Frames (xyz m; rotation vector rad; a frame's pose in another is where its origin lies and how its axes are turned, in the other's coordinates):
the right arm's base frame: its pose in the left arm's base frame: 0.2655 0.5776 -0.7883 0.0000 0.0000 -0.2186
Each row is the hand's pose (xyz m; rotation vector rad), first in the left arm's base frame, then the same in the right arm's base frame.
Working: the left arm's base frame: its pose in the right arm's base frame: -0.1339 -0.6214 0.7883 0.0000 0.0000 0.2186

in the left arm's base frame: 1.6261 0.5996 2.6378 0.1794 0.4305 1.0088
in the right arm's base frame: 1.3234 0.3165 3.4261 0.1341 0.4569 1.2233
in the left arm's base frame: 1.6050 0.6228 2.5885 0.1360 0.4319 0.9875
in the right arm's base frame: 1.2978 0.3346 3.3768 0.0899 0.4533 1.2022
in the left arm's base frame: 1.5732 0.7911 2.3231 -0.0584 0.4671 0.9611
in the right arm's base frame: 1.2303 0.4920 3.1114 -0.1112 0.4672 1.1755
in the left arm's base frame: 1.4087 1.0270 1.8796 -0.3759 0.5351 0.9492
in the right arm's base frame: 1.0185 0.6866 2.6679 -0.4406 0.5007 1.1596
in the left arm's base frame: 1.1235 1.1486 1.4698 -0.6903 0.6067 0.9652
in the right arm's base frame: 0.7138 0.7435 2.2581 -0.7676 0.5385 1.1676
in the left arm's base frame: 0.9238 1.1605 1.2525 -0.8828 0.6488 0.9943
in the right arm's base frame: 0.5162 0.7118 2.0408 -0.9682 0.5601 1.1896
